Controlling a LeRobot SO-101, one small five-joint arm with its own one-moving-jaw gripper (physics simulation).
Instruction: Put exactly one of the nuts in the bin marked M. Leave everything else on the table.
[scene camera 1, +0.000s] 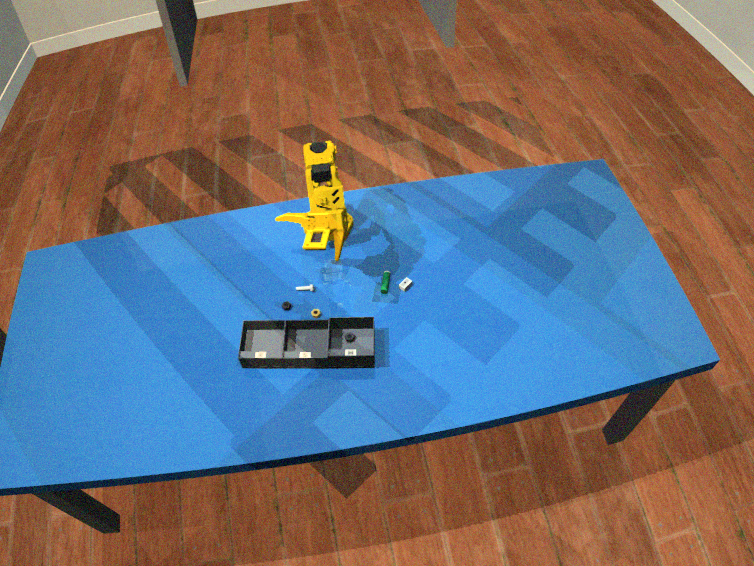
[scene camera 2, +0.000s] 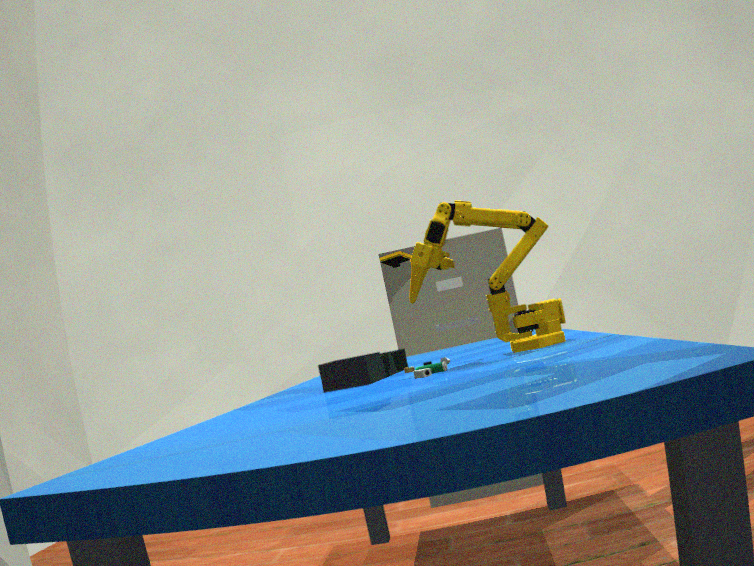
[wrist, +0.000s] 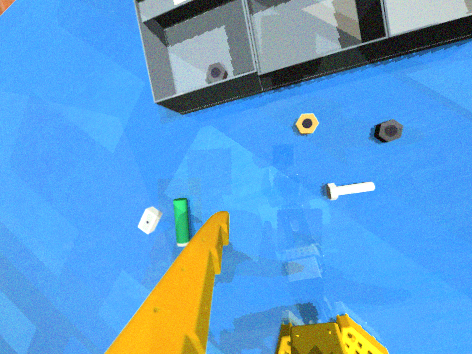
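Pixels of known places: hand, its tool point: (scene camera 1: 335, 258) (scene camera 2: 413, 300) (wrist: 228, 223); arm's base, origin of its link: (scene camera 2: 527, 348) (wrist: 321, 341).
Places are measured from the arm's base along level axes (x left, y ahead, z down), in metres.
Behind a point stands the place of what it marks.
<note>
A dark hex nut (scene camera 1: 350, 336) {x 0.003, y 0.280, z -0.015 m} (wrist: 216, 73) {x 0.001, y 0.278, z -0.016 m} lies on the floor of the bin marked M (scene camera 1: 352, 361) {x -0.003, y 0.340, z -0.026 m} (wrist: 190, 55) {x 0.019, y 0.310, z -0.007 m}, the right-hand compartment in scene camera 1. A gold nut (scene camera 1: 315, 313) {x -0.056, y 0.210, z -0.008 m} (wrist: 307, 123) {x -0.056, y 0.207, z -0.009 m} lies on the table just outside the tray, and another dark nut (scene camera 1: 286, 305) {x -0.112, y 0.179, z -0.009 m} (wrist: 389, 131) {x -0.111, y 0.177, z -0.009 m} lies near it. My gripper (scene camera 1: 307, 238) is fully open and empty, raised well above the table between the arm's base and the tray. In the wrist view one notched jaw shows; the moving jaw is out of the picture.
The black tray (scene camera 2: 348, 372) {x 0.045, y 0.298, z -0.025 m} has three compartments. A white bolt (scene camera 1: 305, 288) {x -0.069, y 0.145, z -0.008 m} (wrist: 351, 189) {x -0.070, y 0.142, z -0.009 m} lies on the arm's side of the nuts. A green cylinder (scene camera 1: 385, 282) {x 0.092, y 0.167, z -0.014 m} (wrist: 181, 221) {x 0.089, y 0.163, z -0.013 m} and a white block (scene camera 1: 405, 283) {x 0.131, y 0.176, z -0.011 m} (wrist: 150, 220) {x 0.126, y 0.174, z -0.011 m} lie to the right in scene camera 1, on the blue table (scene camera 1: 517, 377) {x 0.292, y 0.424, z 0.000 m}.
</note>
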